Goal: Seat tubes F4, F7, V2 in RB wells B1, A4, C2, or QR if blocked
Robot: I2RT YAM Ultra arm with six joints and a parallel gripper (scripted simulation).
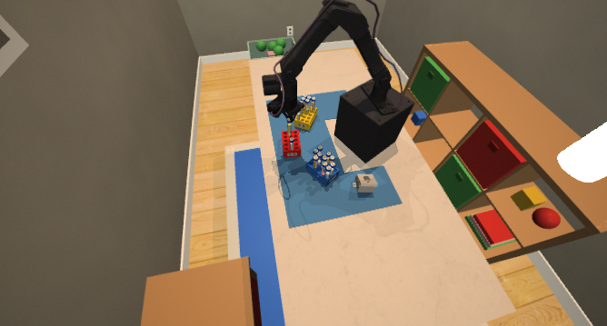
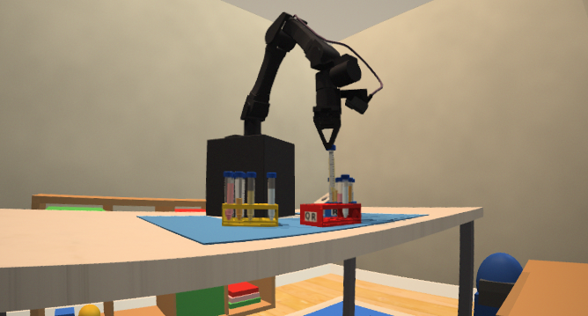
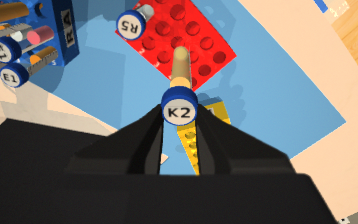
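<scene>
The tube lies 6 cm below my hand and 1 cm ahead of it. Also, from my hand: red rack: 17 cm below; then tube R8: 13 cm to the right, 13 cm below, 7 cm behind; then rack RB: 17 cm below, 15 cm to the right, 12 cm behind.
</scene>
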